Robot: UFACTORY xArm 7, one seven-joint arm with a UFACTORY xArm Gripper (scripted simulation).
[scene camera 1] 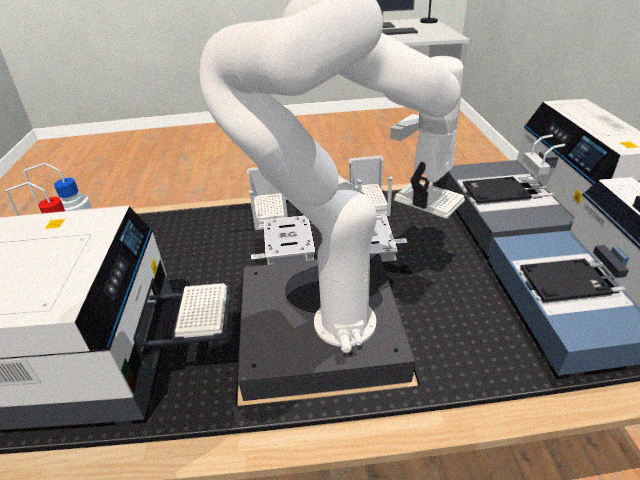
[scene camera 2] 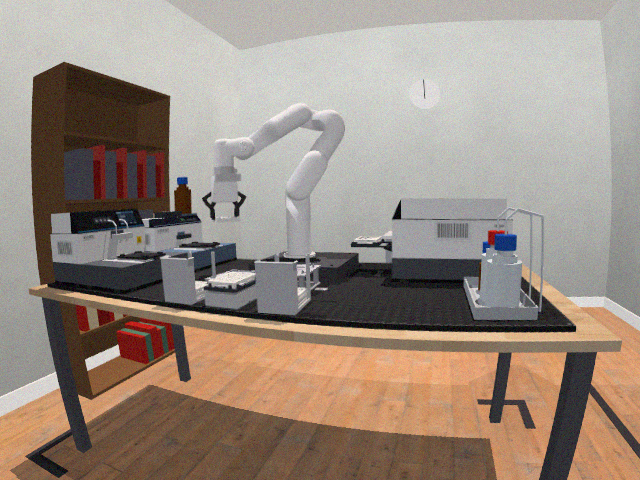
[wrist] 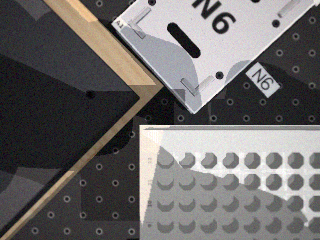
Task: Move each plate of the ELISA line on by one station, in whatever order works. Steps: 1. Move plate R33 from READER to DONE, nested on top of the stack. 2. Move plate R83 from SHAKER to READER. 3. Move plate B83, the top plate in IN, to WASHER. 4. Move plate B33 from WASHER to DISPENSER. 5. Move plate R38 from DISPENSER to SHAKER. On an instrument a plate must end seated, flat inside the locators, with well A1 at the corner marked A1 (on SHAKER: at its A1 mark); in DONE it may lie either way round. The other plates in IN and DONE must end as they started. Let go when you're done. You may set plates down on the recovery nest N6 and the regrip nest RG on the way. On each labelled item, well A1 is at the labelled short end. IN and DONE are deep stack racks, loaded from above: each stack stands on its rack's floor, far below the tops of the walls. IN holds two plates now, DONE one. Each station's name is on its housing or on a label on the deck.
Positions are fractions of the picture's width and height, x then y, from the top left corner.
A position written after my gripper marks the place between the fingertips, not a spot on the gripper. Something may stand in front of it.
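My gripper (scene camera 1: 0.67,0.41), visible also (scene camera 2: 0.35,0.46).
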